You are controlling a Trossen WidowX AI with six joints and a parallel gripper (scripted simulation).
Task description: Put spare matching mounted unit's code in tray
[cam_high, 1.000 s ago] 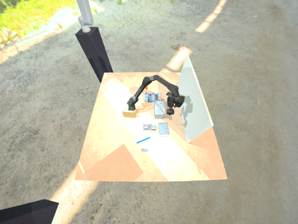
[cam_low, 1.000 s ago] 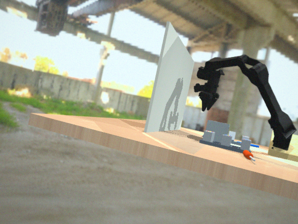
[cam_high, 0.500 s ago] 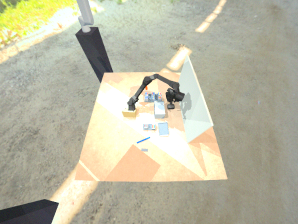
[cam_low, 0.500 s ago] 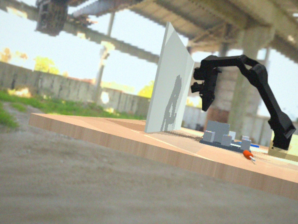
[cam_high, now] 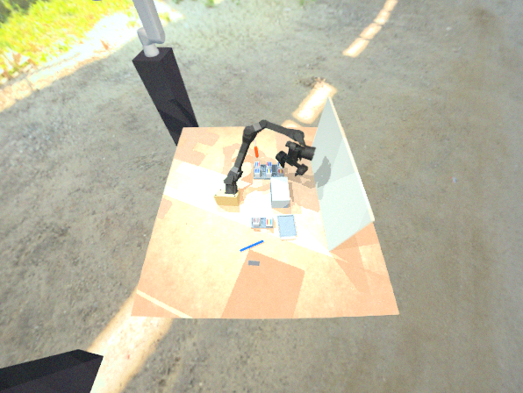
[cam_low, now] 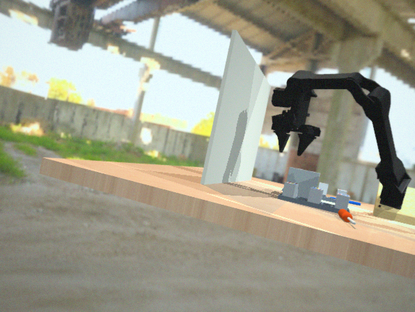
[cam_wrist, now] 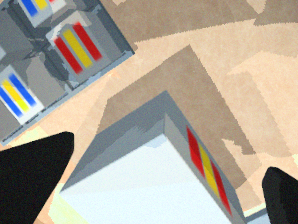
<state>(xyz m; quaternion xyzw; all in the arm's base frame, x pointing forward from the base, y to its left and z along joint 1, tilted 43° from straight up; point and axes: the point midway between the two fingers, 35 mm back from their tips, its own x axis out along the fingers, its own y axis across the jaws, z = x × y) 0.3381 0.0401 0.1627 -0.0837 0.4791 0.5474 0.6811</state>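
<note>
The grey spare block lies 50 mm behind my gripper tip, 70 mm to the left of it and 100 mm below it. The rest, counted from my gripper tip: white panel 210 mm ahead, 50 mm to the right, 80 mm above; grey mounted unit 50 mm behind, 80 mm to the right, 90 mm below; light-blue tray 20 mm ahead, 280 mm to the right, 140 mm below.
</note>
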